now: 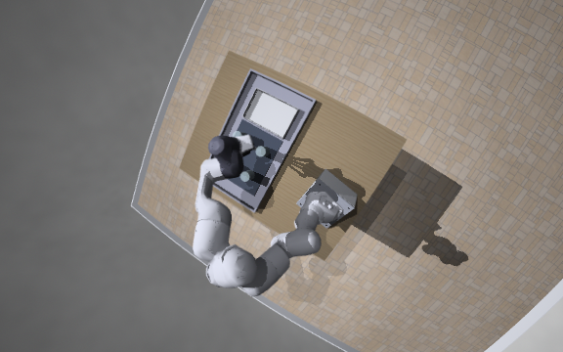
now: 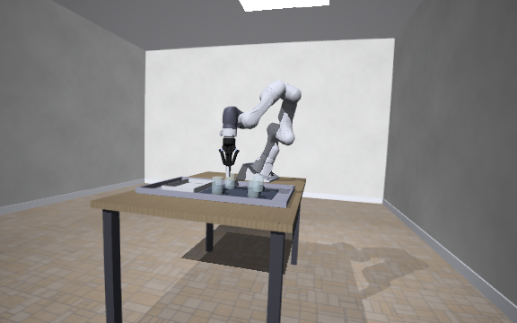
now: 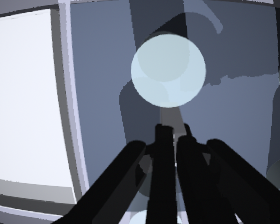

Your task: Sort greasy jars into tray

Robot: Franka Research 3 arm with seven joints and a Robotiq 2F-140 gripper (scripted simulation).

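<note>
The dark drying mat lies 110 mm below my hand, 100 mm to the left of it and 30 mm ahead of it. The rest, counted from my hand: white tray (220 mm to the right, 100 mm below, 60 mm ahead).
</note>
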